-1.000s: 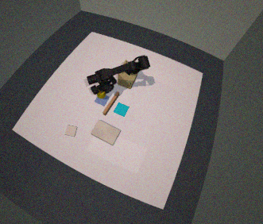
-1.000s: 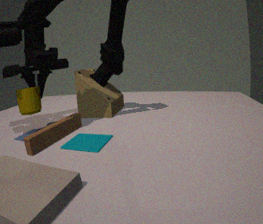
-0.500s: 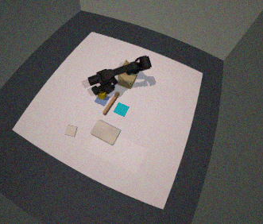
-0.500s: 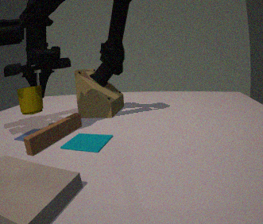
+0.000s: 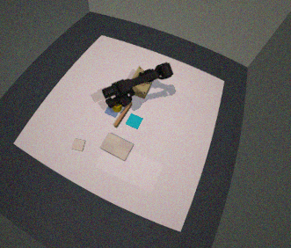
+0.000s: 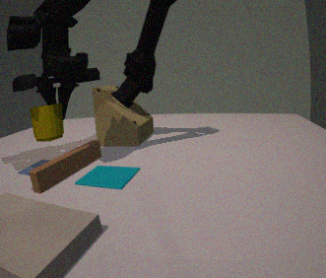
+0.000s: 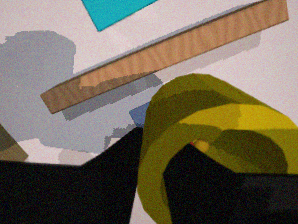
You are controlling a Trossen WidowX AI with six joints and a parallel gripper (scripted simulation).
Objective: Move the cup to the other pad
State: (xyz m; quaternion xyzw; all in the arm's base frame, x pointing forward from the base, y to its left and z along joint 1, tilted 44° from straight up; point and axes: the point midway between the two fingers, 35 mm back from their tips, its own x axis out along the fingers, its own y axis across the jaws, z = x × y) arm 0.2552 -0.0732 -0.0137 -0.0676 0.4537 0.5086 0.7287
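The cyan pad is 4 cm ahead of my gripper tip, 11 cm to the left of it and 11 cm below it. Also, from my gripper tip: red marble 1 cm ahead, 3 cm to the right, 2 cm below; wooden bar 3 cm ahead, 3 cm to the left, 9 cm below; yellow cup 2 cm ahead, 2 cm to the right.
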